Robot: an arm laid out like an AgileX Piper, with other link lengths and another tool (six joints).
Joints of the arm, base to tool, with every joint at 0 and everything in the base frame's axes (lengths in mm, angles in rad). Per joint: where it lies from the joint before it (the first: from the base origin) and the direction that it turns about. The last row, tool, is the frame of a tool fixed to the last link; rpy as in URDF.
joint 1: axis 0 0 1 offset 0.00 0.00 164.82
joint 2: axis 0 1 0 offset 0.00 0.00 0.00
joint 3: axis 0 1 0 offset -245.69 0.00 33.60
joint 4: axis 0.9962 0 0.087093 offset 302.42 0.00 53.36
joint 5: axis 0 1 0 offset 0.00 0.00 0.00
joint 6: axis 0.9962 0 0.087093 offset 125.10 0.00 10.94
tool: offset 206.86 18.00 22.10 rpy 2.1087 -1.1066 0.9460
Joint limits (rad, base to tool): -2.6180..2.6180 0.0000..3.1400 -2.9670..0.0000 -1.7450..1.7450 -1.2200..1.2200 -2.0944..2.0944
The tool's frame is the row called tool.
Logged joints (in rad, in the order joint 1, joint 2, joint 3, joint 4, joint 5, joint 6), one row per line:
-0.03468, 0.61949, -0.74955, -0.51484, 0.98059, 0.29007
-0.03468, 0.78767, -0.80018, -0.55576, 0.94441, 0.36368
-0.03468, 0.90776, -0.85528, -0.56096, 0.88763, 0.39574
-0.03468, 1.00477, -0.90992, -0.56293, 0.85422, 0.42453
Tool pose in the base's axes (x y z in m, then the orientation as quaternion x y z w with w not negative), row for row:
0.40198, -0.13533, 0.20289, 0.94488, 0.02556, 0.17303, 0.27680
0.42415, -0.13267, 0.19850, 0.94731, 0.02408, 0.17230, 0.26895
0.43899, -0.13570, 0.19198, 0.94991, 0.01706, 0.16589, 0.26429
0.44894, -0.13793, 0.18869, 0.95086, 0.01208, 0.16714, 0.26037
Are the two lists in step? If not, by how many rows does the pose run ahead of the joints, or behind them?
The pose runs 2 rows ahead of the joints: the pose in row i belongs to the joints in row i + 2.
